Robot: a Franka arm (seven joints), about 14 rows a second.
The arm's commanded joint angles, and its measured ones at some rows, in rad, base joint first. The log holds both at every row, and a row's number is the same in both.
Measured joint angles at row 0:
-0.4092 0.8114 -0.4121 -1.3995 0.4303 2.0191 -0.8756
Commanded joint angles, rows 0 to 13:
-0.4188 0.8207 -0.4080 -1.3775 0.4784 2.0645 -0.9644
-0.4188 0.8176 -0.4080 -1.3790 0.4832 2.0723 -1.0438
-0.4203 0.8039 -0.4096 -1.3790 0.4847 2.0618 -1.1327
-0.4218 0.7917 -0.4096 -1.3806 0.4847 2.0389 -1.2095
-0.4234 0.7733 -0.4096 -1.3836 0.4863 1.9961 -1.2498
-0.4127 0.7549 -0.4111 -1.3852 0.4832 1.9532 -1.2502
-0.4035 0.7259 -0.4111 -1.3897 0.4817 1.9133 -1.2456
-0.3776 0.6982 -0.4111 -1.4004 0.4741 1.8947 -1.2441
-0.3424 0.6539 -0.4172 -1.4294 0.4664 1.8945 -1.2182
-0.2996 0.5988 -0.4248 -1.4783 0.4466 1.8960 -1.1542
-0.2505 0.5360 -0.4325 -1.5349 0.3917 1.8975 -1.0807
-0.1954 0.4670 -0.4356 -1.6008 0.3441 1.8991 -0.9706
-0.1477 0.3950 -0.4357 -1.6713 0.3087 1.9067 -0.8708
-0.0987 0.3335 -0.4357 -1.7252 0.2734 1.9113 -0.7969
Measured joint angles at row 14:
-0.1989 0.5115 -0.4206 -1.5305 0.3395 1.8859 -0.9298
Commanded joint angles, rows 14 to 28:
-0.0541 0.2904 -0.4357 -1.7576 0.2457 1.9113 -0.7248
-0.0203 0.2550 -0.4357 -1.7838 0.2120 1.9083 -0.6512
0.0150 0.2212 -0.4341 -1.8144 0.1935 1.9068 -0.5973
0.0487 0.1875 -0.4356 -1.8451 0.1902 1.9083 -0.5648
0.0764 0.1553 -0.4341 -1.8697 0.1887 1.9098 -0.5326
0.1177 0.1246 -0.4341 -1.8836 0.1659 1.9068 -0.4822
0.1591 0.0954 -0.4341 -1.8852 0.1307 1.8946 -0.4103
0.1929 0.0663 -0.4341 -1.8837 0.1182 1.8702 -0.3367
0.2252 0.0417 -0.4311 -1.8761 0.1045 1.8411 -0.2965
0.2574 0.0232 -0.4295 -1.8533 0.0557 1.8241 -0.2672
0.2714 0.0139 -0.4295 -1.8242 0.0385 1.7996 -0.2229
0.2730 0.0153 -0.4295 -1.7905 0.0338 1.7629 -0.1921
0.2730 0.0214 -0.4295 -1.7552 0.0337 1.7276 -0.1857
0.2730 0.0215 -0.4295 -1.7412 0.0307 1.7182 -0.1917
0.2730 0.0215 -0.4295 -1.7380 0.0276 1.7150 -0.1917
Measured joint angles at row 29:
0.2687 0.0162 -0.4204 -1.7668 0.0457 1.7452 -0.2077
